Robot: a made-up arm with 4 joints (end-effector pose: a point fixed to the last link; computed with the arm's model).
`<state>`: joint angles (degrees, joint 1 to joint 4).
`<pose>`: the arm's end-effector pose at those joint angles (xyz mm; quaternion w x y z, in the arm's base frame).
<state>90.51 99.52 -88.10 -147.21</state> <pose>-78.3 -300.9 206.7 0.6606 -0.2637 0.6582 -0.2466</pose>
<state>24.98 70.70 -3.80 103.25</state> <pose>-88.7 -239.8 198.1 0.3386 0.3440 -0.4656 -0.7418</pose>
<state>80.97 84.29 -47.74 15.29</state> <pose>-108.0 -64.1 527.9 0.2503 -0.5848 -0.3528 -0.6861</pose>
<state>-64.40 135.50 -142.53 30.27</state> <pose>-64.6 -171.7 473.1 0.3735 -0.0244 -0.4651 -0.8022</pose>
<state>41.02 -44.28 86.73 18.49</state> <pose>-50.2 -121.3 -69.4 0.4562 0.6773 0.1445 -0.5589</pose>
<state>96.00 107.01 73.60 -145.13</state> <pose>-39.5 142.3 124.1 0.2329 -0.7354 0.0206 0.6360</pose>
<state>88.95 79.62 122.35 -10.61</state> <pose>-150.1 -78.5 543.3 0.6414 0.1989 -0.7132 0.2009</pose>
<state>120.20 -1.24 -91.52 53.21</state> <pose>-135.3 -75.0 282.9 0.0478 -0.5932 0.4016 -0.6960</pose>
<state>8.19 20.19 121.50 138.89</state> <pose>-124.2 -72.3 43.1 0.2830 0.4361 0.7450 -0.4180</pose>
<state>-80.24 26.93 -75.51 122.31</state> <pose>88.2 -143.9 207.1 0.6665 0.2970 -0.5480 -0.4091</pose>
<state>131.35 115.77 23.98 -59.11</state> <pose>185.6 43.8 455.6 0.5238 -0.8351 -0.0345 -0.1644</pose>
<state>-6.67 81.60 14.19 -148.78</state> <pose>-39.2 106.7 140.8 0.0808 -0.5829 -0.2990 0.7512</pose>
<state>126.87 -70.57 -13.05 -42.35</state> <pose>116.3 13.6 -63.3 0.6444 0.5627 0.1463 -0.4968</pose>
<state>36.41 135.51 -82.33 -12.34</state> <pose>-164.4 29.1 591.7 0.1517 -0.5145 -0.5318 -0.6553</pose>
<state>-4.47 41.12 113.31 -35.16</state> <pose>167.5 -171.1 462.2 0.3847 0.7032 -0.3931 0.4505</pose>
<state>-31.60 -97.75 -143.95 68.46</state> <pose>-100.1 -5.9 130.3 0.4195 -0.5804 -0.3296 0.6152</pose>
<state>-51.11 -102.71 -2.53 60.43</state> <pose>103.4 -292.7 115.6 0.6237 -0.6533 0.4278 -0.0335</pose>
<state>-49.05 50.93 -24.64 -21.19</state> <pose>165.5 193.3 401.3 0.7743 -0.0859 -0.4541 0.4324</pose>
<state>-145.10 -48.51 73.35 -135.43</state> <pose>8.1 50.3 385.9 0.4055 -0.5148 -0.3742 -0.6561</pose>
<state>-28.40 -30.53 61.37 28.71</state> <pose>151.7 -101.9 -40.6 0.8293 0.3242 0.4342 -0.1366</pose>
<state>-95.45 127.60 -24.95 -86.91</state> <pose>-176.7 25.4 484.7 0.1849 -0.0299 -0.8807 0.4350</pose>
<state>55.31 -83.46 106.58 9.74</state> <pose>-178.8 57.0 -67.5 0.0892 0.7057 0.1351 -0.6898</pose>
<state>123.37 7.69 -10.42 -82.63</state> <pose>89.0 -204.3 123.6 0.9294 -0.0447 0.1033 -0.3516</pose>
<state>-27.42 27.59 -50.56 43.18</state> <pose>204.6 -85.7 348.1 0.8559 -0.2139 -0.4156 -0.2213</pose>
